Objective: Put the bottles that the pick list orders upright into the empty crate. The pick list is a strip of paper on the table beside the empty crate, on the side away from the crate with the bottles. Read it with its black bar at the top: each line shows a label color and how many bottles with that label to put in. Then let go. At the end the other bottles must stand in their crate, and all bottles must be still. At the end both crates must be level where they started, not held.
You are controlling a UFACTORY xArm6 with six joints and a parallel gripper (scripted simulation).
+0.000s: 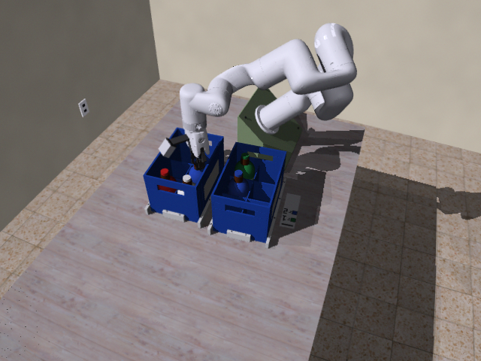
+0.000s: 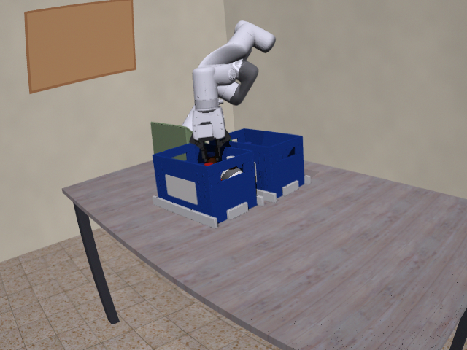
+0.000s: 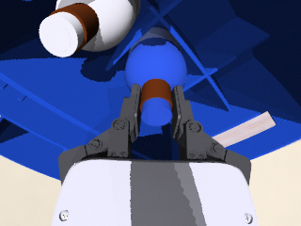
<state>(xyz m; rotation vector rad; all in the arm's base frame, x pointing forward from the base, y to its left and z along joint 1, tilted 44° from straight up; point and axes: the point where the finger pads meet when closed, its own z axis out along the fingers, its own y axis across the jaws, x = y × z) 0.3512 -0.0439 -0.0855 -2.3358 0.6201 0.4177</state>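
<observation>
The blue-labelled bottle is 70 mm below my hand. Round my hand: white-labelled bottle (90 mm ahead, 70 mm below, 20 mm to the left); then green-labelled bottle (130 mm to the left, 100 mm behind, 70 mm below); then red-label bottle (100 mm ahead, 70 mm to the right, 70 mm below).
</observation>
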